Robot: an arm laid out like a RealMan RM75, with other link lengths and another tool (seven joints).
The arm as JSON. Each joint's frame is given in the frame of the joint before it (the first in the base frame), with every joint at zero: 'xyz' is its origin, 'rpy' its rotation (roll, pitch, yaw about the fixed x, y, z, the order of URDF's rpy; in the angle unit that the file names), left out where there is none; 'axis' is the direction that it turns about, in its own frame. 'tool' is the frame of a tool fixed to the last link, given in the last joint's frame.
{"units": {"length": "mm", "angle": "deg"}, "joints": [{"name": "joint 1", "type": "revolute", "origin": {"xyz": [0.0, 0.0, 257.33], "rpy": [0.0, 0.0, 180.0]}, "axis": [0.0, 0.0, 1.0]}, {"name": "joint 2", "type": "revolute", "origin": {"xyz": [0.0, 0.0, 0.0], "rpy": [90.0, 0.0, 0.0]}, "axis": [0.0, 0.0, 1.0]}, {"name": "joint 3", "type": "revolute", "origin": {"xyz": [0.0, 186.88, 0.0], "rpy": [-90.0, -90.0, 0.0]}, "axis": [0.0, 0.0, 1.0]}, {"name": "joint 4", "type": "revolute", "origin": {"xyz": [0.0, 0.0, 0.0], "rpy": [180.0, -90.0, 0.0]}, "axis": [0.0, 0.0, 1.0]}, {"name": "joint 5", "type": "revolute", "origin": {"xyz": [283.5, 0.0, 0.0], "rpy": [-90.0, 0.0, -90.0]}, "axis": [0.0, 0.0, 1.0]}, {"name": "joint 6", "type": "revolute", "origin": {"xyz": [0.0, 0.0, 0.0], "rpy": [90.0, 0.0, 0.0]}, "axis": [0.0, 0.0, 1.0]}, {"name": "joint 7", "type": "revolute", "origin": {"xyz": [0.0, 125.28, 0.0], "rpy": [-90.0, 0.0, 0.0]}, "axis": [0.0, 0.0, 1.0]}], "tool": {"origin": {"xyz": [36.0, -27.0, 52.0], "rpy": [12.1, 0.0, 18.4]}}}
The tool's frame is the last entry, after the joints.
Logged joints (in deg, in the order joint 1, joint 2, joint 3, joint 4, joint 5, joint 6, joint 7), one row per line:
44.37 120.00 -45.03 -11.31 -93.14 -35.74 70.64
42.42 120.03 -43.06 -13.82 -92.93 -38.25 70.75
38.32 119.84 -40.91 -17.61 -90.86 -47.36 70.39
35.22 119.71 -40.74 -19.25 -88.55 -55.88 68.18
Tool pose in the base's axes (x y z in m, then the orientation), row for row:
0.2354 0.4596 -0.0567 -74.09 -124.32 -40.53
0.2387 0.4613 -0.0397 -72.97 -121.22 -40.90
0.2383 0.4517 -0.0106 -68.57 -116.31 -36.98
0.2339 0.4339 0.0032 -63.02 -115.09 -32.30
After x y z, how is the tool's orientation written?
As a rotation vector, in degrees.
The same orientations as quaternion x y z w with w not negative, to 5 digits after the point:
-0.47650 -0.79955 -0.26066 0.25636
-0.47539 -0.78973 -0.26646 0.28166
-0.46027 -0.78071 -0.24822 0.34210
-0.43107 -0.78723 -0.22094 0.38162

